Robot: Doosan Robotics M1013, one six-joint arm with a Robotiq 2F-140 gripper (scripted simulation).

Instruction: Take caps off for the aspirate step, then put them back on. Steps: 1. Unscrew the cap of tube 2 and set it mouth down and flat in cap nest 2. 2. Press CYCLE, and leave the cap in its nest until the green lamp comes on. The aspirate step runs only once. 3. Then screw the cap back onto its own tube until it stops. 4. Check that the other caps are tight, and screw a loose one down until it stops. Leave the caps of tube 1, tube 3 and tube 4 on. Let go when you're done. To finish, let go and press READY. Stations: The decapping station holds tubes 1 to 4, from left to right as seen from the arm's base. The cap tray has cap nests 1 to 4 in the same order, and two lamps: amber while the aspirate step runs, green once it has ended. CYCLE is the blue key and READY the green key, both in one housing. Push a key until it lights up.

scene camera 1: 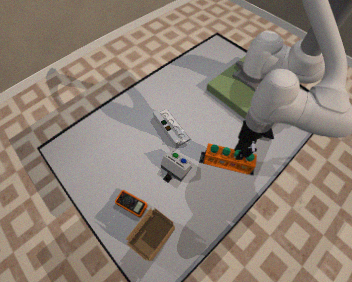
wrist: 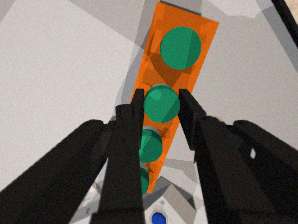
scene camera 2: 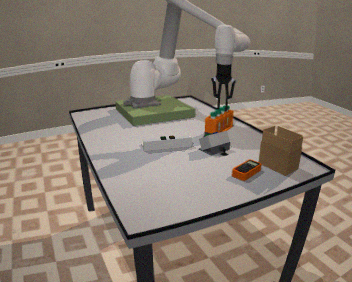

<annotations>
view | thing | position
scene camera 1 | cardboard box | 149, 235
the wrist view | my gripper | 161, 101
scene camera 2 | cardboard box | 276, 153
</annotations>
